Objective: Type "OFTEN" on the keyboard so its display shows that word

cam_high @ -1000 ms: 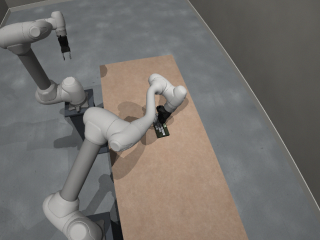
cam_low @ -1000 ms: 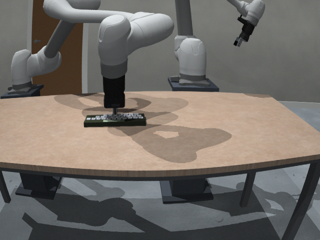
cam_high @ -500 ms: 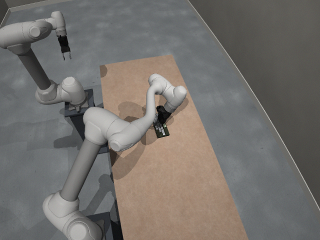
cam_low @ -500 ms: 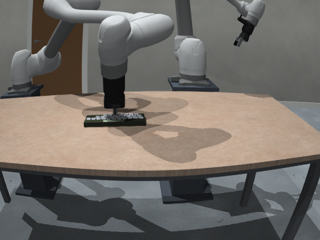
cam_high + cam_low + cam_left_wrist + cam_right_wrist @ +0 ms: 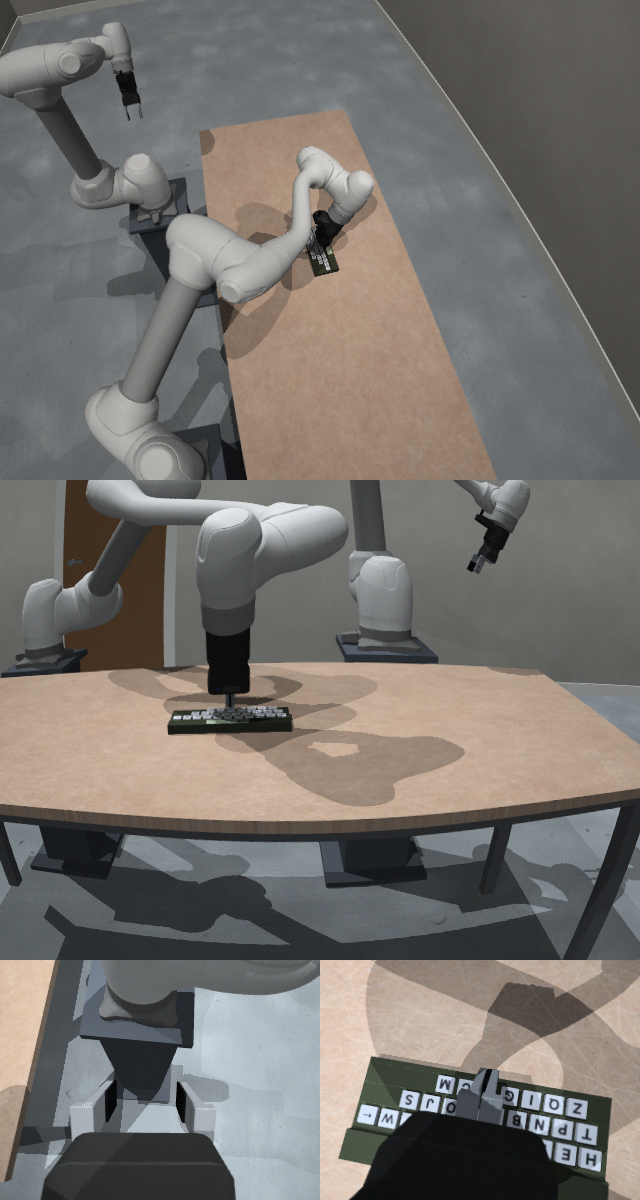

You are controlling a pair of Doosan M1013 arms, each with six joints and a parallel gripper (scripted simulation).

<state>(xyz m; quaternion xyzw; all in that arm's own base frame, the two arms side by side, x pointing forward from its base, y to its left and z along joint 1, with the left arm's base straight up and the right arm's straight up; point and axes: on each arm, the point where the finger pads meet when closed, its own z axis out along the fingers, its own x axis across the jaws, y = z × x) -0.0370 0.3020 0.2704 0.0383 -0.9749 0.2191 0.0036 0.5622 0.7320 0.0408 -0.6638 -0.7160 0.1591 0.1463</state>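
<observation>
Now: the left-arrow key 10 cm to the right of my right hand, 4 cm ahead of it and 3 cm below it.
</observation>
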